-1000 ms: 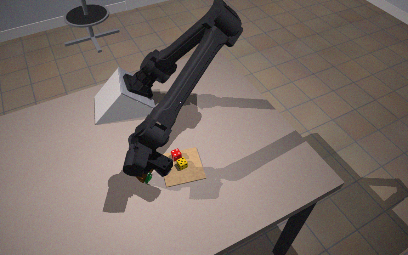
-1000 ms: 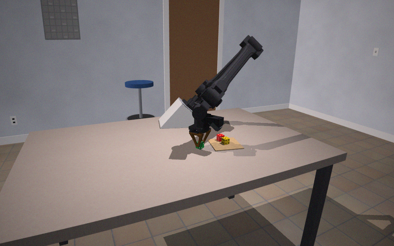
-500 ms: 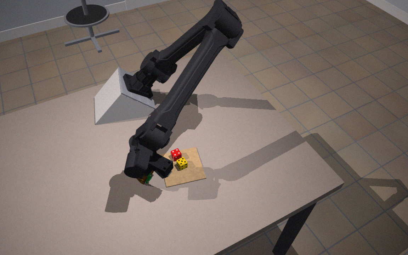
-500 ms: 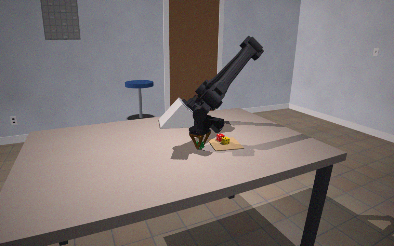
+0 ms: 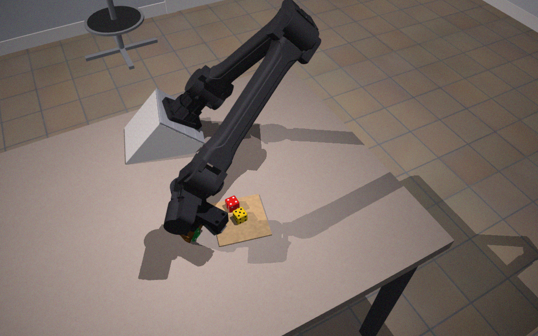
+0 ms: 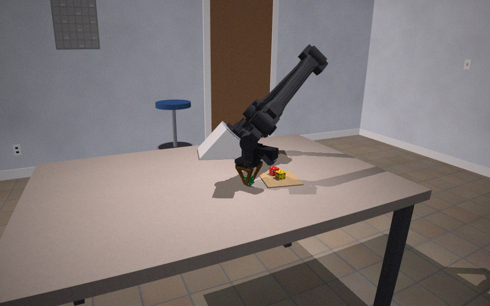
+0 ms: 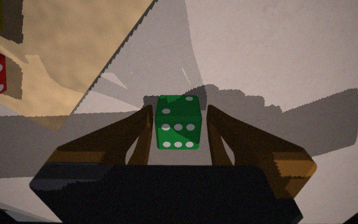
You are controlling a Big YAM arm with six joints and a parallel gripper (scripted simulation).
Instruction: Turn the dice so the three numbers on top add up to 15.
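My hand is right at the green die. Round my hand: yellow die: 130 mm to the left, 10 mm above; tan mat: 10 mm behind, 130 mm to the left, 10 mm below; red die: 50 mm behind, 130 mm to the left, 10 mm above.
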